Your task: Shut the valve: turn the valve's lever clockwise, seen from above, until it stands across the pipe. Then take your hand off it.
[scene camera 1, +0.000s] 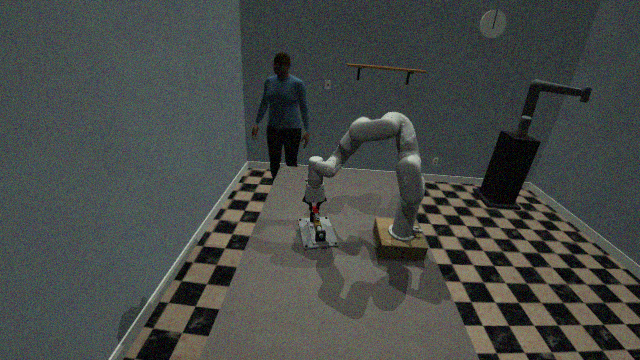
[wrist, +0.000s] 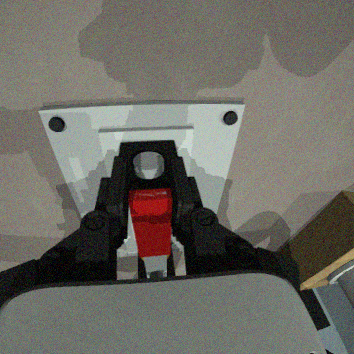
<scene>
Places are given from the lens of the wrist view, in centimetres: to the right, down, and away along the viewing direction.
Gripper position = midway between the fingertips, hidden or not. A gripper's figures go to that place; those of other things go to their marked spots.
my gripper [wrist: 148, 173]: -2, 0, 13
red valve lever [wrist: 150, 209]: -2, 2, 11
pale base plate [wrist: 72, 129]: -9, -4, 16
The marked spots on the pale base plate and the red valve lever are 11 cm apart.
</scene>
